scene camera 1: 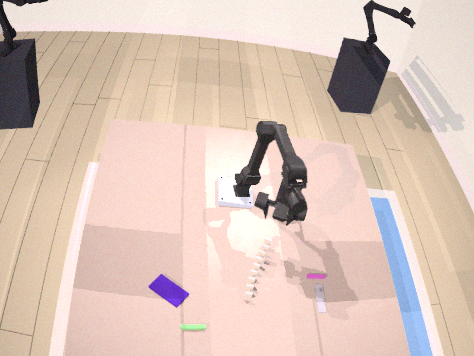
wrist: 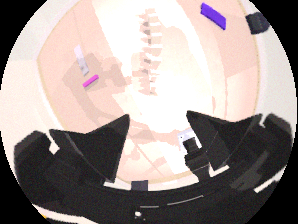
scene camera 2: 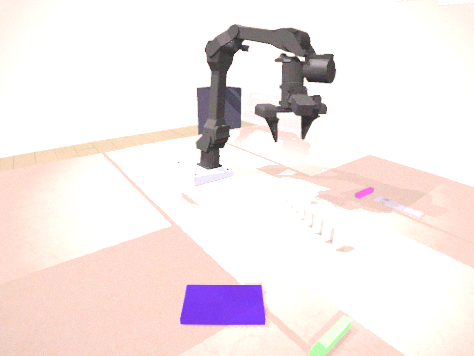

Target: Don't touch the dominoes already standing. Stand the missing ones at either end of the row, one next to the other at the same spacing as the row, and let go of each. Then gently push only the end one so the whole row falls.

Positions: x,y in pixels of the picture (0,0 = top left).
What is the gripper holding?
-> Nothing.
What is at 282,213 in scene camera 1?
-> The gripper.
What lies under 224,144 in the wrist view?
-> The gripper.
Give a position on a purple flat card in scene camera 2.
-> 214,305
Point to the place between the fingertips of the gripper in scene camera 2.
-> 289,141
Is the gripper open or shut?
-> Open.
